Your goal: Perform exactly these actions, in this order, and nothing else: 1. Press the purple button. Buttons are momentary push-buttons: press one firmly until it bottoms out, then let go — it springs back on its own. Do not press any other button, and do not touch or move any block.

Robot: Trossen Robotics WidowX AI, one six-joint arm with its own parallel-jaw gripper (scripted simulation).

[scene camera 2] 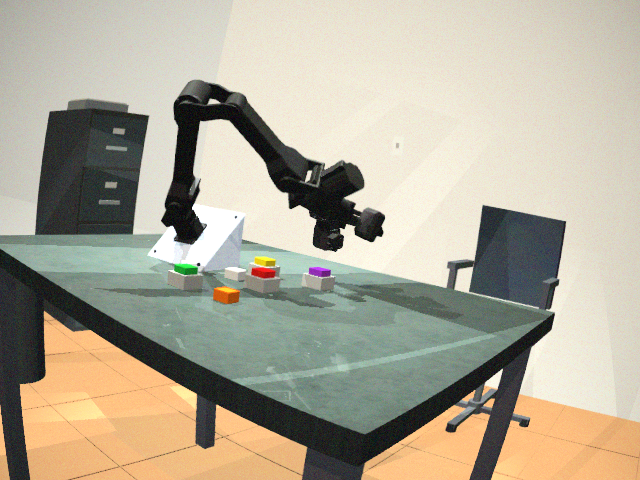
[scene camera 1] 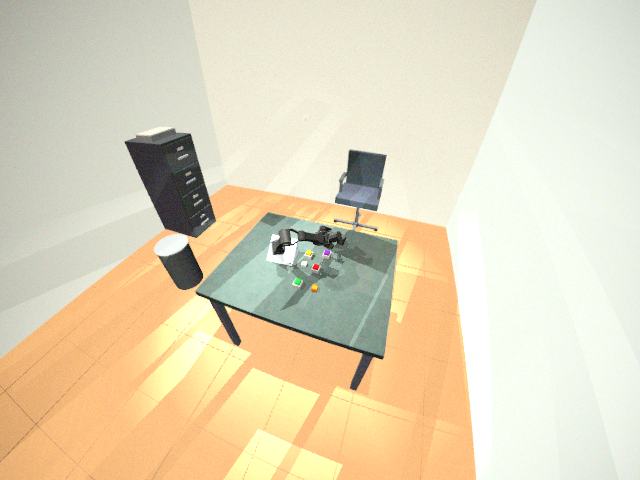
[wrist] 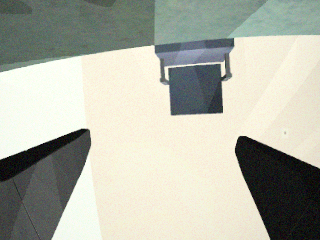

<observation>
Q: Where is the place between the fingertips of the gripper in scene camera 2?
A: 368, 229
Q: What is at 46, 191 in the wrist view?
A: The gripper.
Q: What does the gripper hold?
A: Nothing.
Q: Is the gripper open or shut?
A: Open.
</observation>
